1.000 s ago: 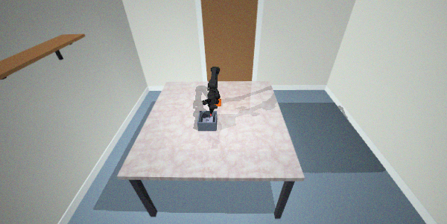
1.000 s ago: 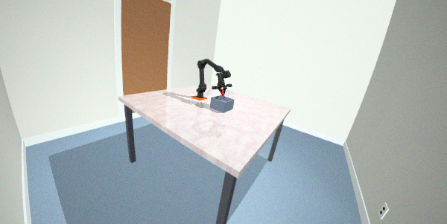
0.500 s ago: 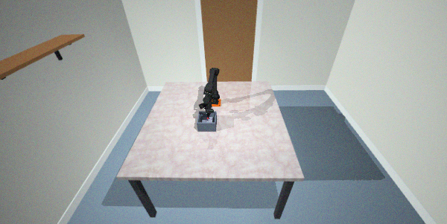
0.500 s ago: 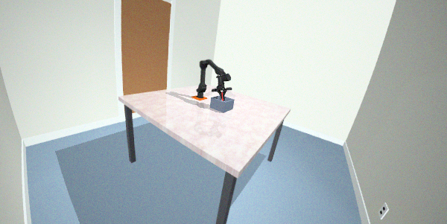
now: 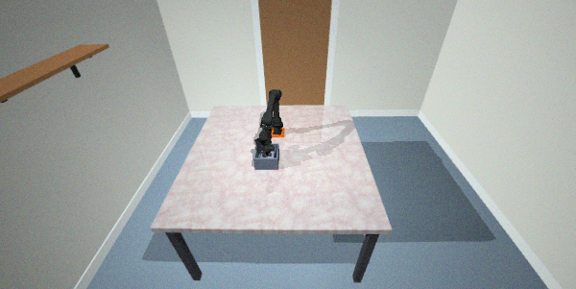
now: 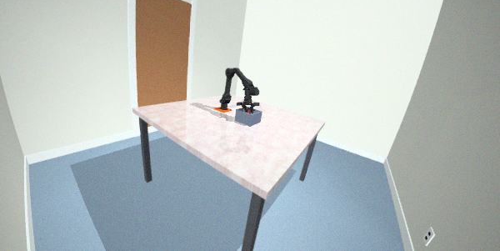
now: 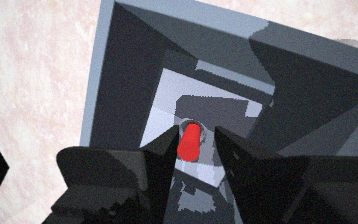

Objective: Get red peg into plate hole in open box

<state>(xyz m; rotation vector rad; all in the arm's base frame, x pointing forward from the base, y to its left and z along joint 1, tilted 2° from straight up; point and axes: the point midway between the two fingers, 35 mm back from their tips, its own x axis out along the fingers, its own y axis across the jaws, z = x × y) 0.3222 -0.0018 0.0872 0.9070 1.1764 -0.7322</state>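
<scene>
Now: the red peg 1 cm to the left of my gripper tip. The rest, counted from my gripper tip: grey box: 1 cm to the left, 4 cm below; plate: 1 cm to the left, 2 cm below.
</scene>
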